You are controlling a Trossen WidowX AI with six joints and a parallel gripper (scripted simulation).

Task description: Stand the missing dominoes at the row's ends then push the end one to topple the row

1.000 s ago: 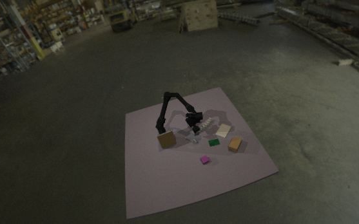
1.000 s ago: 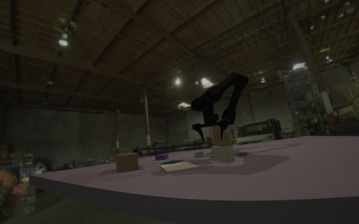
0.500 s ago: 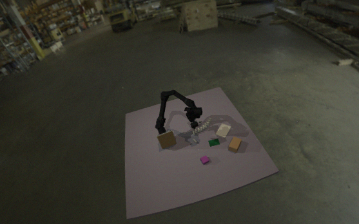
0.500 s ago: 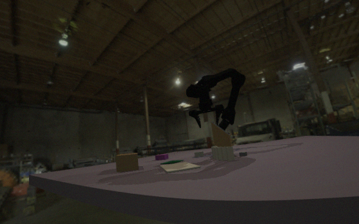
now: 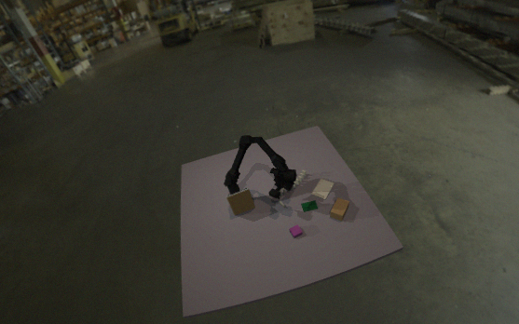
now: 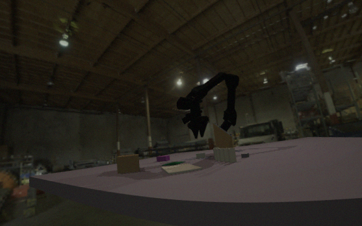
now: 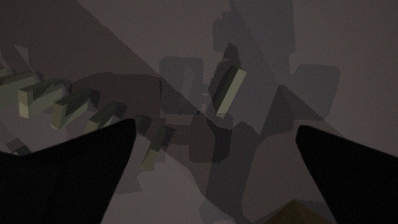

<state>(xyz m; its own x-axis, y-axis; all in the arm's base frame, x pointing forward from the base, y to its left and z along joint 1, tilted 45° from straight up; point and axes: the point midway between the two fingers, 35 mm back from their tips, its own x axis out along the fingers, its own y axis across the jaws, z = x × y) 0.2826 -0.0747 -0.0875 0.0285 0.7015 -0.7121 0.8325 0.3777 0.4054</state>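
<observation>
Now: the magenta block 2 cm behind my gripper tip, 24 cm to the right of it and 10 cm below it. The rest, counted from my gripper tip: small dark piece 14 cm ahead, 21 cm to the left, 10 cm below; then cream flat tile 29 cm ahead, 1 cm to the right, 11 cm below; then green flat tile 14 cm ahead, 10 cm to the right, 11 cm below.
</observation>
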